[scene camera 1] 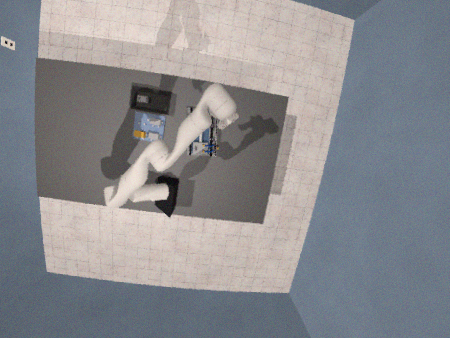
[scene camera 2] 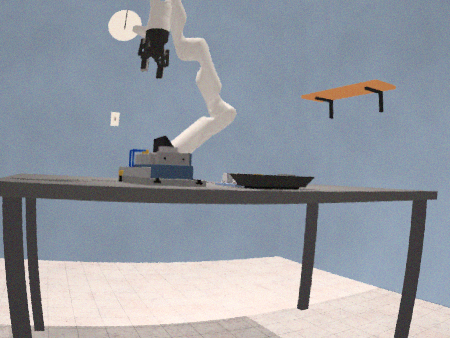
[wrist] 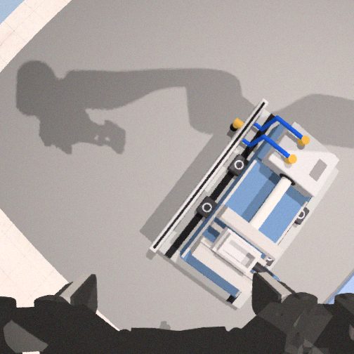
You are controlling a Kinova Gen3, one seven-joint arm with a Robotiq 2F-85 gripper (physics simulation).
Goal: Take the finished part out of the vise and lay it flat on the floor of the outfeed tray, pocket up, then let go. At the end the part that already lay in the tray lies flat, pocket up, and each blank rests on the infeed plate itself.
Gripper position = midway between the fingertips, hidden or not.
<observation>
I see my gripper (scene camera 2: 151, 75) and a vise jaw (wrist: 233, 220).
My gripper is seen too in the wrist view (wrist: 174, 292).
</observation>
